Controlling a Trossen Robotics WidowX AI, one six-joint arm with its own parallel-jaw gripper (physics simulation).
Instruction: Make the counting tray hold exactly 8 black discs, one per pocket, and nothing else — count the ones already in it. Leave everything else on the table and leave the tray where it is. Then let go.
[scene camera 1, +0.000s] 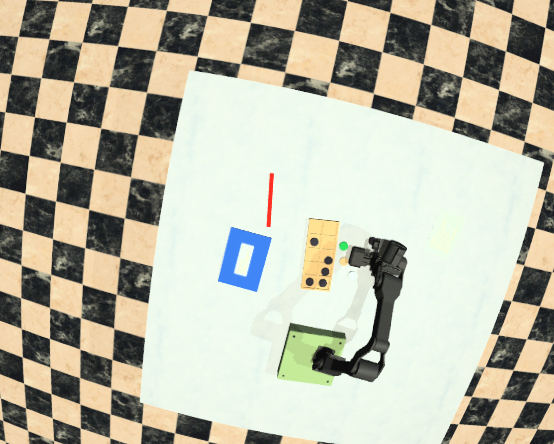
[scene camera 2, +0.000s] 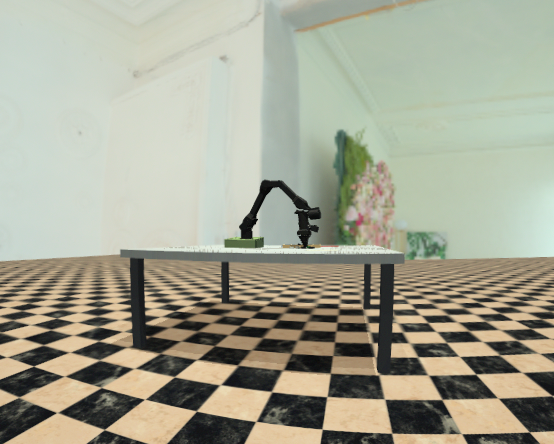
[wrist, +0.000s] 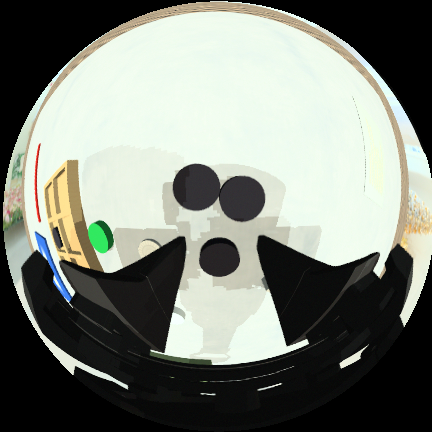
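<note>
There is a tan counting tray (scene camera 1: 326, 231) here, and my wrist view shows me the tray (wrist: 62, 201) as well. I can also see my own gripper (scene camera 1: 374, 252), and in the wrist view that same gripper (wrist: 221, 241) appears again.
</note>
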